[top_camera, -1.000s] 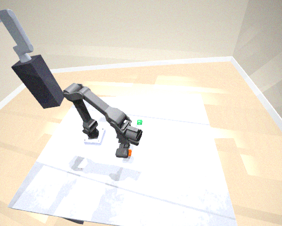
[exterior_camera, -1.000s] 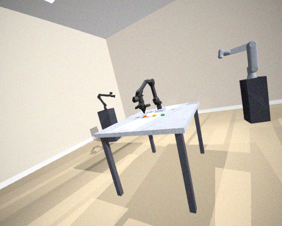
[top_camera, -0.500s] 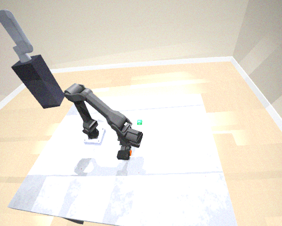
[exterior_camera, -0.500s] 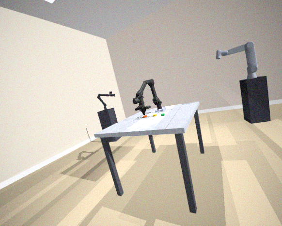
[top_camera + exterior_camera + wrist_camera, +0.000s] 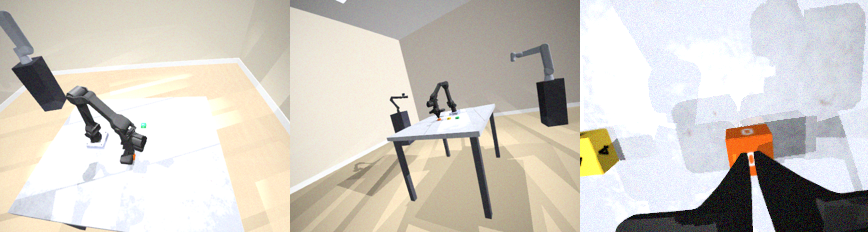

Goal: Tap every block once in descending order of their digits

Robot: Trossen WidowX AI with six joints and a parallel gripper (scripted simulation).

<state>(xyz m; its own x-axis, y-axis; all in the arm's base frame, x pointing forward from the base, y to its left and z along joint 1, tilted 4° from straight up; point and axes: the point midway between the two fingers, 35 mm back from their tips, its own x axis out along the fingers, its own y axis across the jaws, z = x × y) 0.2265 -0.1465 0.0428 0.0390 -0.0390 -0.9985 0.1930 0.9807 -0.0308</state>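
Now: the orange block 1 cm below my gripper tip. Also, from my gripper tip: green block: 8 cm ahead, 23 cm to the left, 1 cm below; yellow block: 4 cm ahead, 13 cm to the left, 1 cm below.
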